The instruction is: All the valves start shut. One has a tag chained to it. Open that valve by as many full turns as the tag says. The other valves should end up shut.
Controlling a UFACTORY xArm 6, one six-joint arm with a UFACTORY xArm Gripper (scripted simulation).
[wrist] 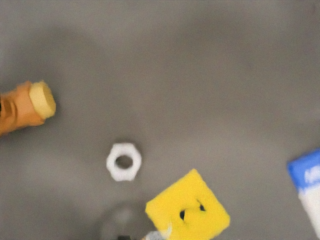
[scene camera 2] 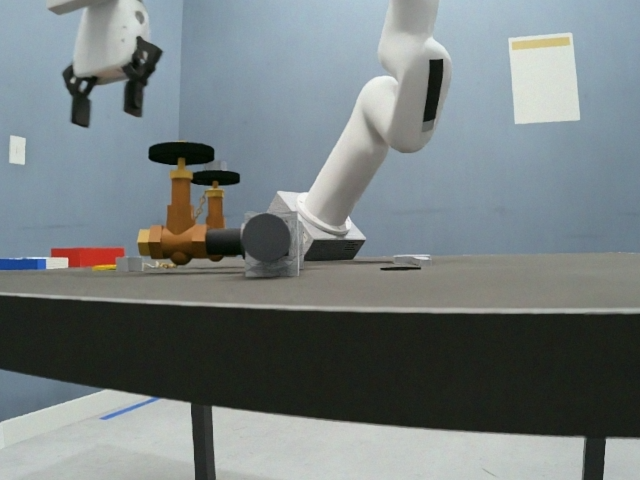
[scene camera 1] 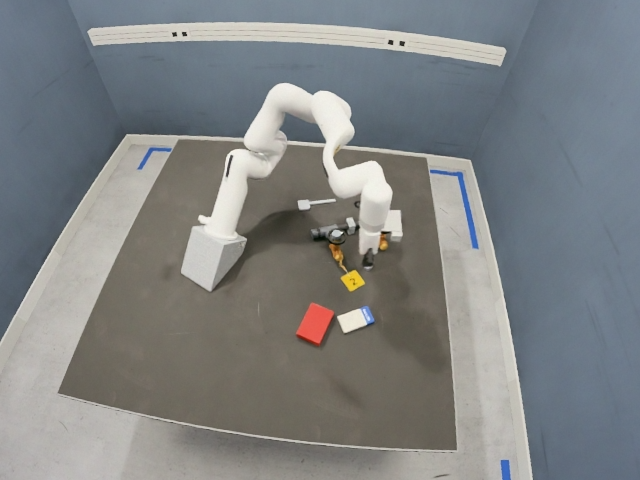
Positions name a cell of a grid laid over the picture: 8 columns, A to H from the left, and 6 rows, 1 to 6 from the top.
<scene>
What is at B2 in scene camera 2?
The gripper.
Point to a black handwheel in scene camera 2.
C2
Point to a red block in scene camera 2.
A4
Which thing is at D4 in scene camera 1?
A red block.
</scene>
